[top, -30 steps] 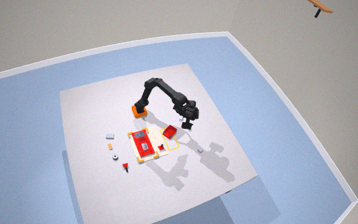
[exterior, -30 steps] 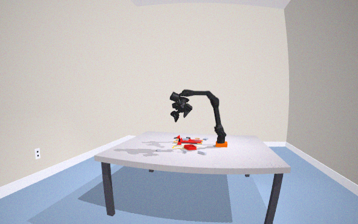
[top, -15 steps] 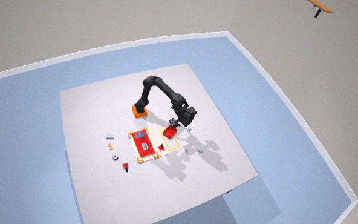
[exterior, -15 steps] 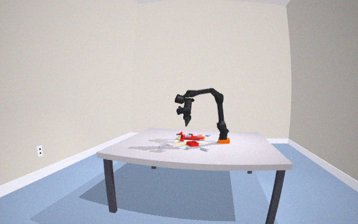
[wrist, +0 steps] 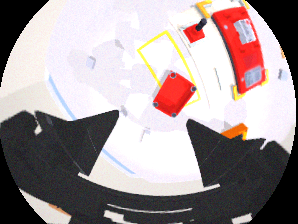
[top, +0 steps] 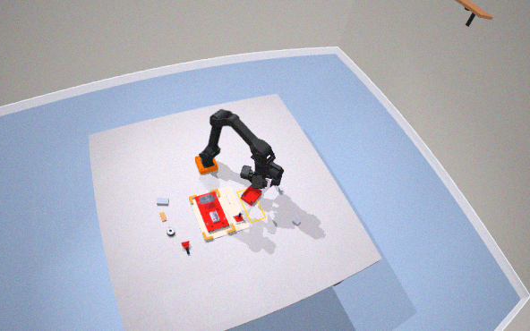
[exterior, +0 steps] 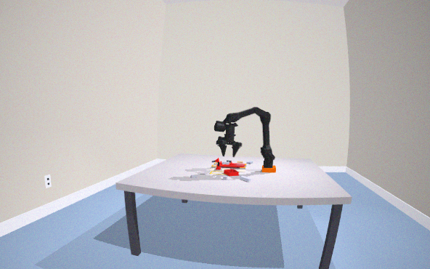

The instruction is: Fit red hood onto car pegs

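Now: the red hood 2 cm behind my gripper tip, 3 cm to the right of it and 11 cm below it. From my gripper tip the other things lie so: cream jig board: 1 cm ahead, 24 cm to the right, 11 cm below; then wheel: 1 cm ahead, 48 cm to the right, 11 cm below; then black stem: 7 cm ahead, 14 cm to the right, 9 cm below.
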